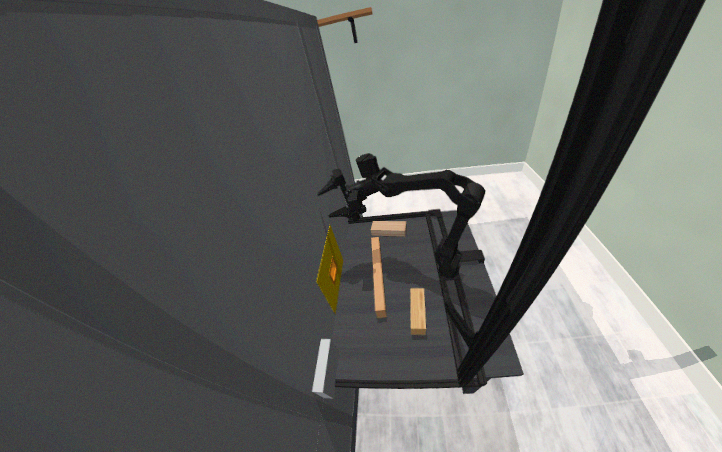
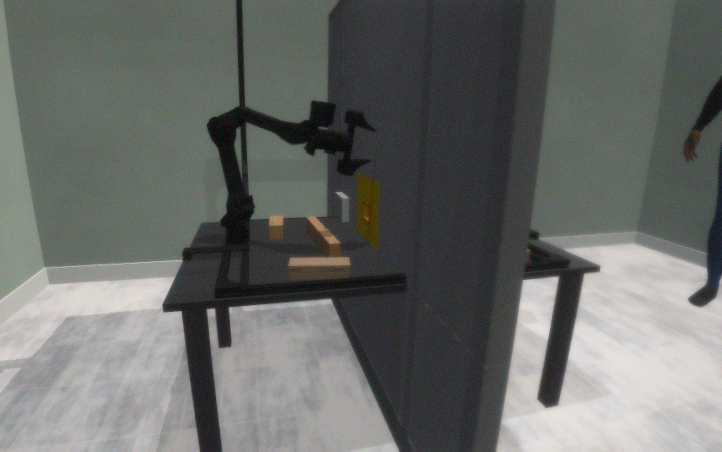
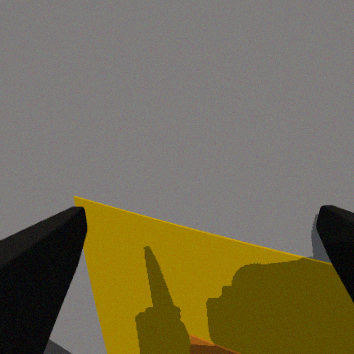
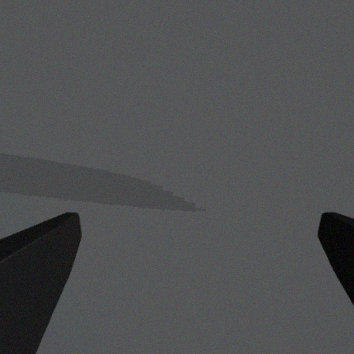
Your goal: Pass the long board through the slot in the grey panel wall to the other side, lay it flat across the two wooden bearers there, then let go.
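Places are measured from the left arm's base along level axes (x left, y down, z back), in metres.
Where they show: left gripper, between the fingertips: (image 3: 204,217); right gripper, between the fingertips: (image 1: 323,205) (image 2: 373,145) (image 4: 202,224); right arm's base, origin of its link: (image 1: 448,273) (image 2: 237,242).
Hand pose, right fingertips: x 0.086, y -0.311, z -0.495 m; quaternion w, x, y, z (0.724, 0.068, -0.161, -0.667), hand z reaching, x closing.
Things, the pixels of their top centre, and the offset from my right fingertips. "spot": a spot on its surface instead. Level surfaces: height alone.
- long wooden bar, centre of its top: (image 2: 321,228) (image 1: 377,268) dx -0.070, dy +0.273, dz -0.149 m
- pinkish block, centre of its top: (image 2: 319,261) (image 1: 388,225) dx +0.191, dy +0.292, dz -0.196 m
- yellowish block, centre of its top: (image 1: 417,307) (image 2: 276,220) dx -0.235, dy +0.280, dz -0.285 m
- slot, a spot on its surface: (image 2: 366,211) spot: dx -0.131, dy +0.236, dz +0.022 m
- white block, a spot on its surface: (image 1: 321,367) spot: dx -0.438, dy +0.230, dz -0.003 m
- right arm's black table, height of its surface: dy +0.330 m
A long wooden bar (image 1: 378,279) (image 2: 325,238) lies on the right arm's table. Two shorter wooden blocks lie near it: a pinkish block (image 1: 388,229) (image 2: 318,267) and a yellowish block (image 1: 417,310) (image 2: 276,227). I cannot tell which pieces are the board and bearers. The grey panel wall (image 1: 159,133) (image 2: 458,159) has a slot (image 1: 333,270) (image 2: 366,211) framed by a yellow plate (image 1: 325,279) (image 2: 367,186) (image 3: 110,250). My right gripper (image 1: 325,204) (image 2: 372,145) (image 4: 202,224) is open and empty, above the plate near the wall. My left gripper (image 3: 204,217) is open and empty, facing the plate on the far side.
A white block (image 1: 321,367) (image 2: 342,206) is by the wall beside the yellow plate. The right arm's black table (image 1: 388,362) (image 2: 186,287) has dark rails at its edges. Part of another table (image 2: 580,264) shows beyond the wall. A black post (image 1: 575,213) stands at the table's edge.
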